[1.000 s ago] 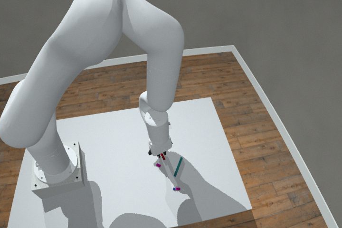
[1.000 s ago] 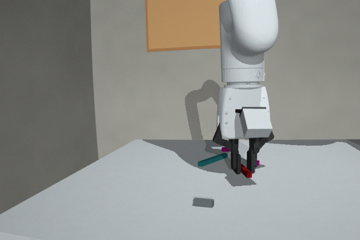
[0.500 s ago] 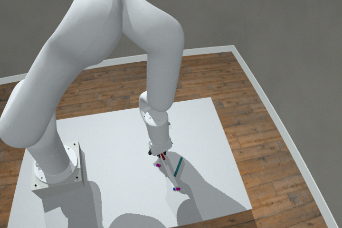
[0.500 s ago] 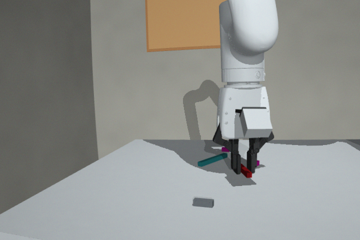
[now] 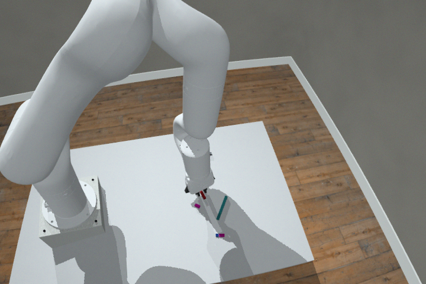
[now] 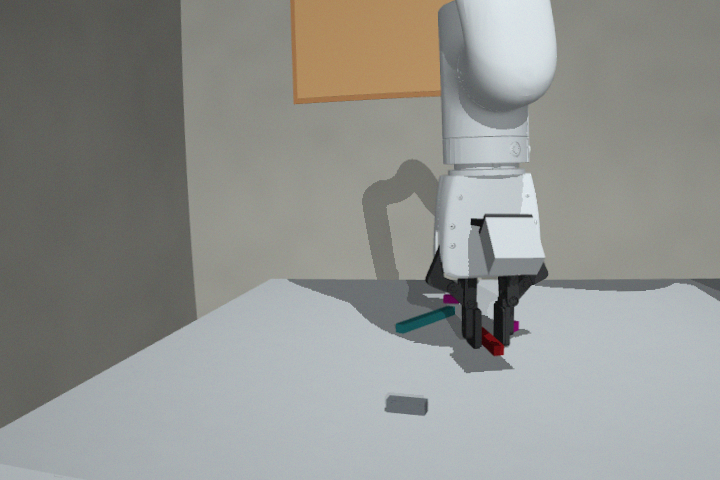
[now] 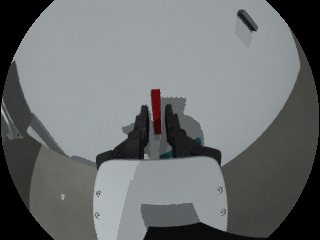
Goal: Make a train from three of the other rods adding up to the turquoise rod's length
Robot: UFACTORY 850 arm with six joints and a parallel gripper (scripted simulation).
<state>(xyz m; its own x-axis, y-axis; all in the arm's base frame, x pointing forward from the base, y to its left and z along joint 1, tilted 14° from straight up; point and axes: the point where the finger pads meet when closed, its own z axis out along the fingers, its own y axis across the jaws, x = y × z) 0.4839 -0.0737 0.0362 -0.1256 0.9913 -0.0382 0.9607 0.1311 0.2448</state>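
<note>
My gripper is now 20 mm above the red rod. The rest, counted from my hand: turquoise rod: 90 mm to the right, 50 mm ahead, 20 mm below; grey rod: 160 mm to the left, 90 mm ahead, 20 mm below; blue rod: 190 mm to the right, 20 mm below.
</note>
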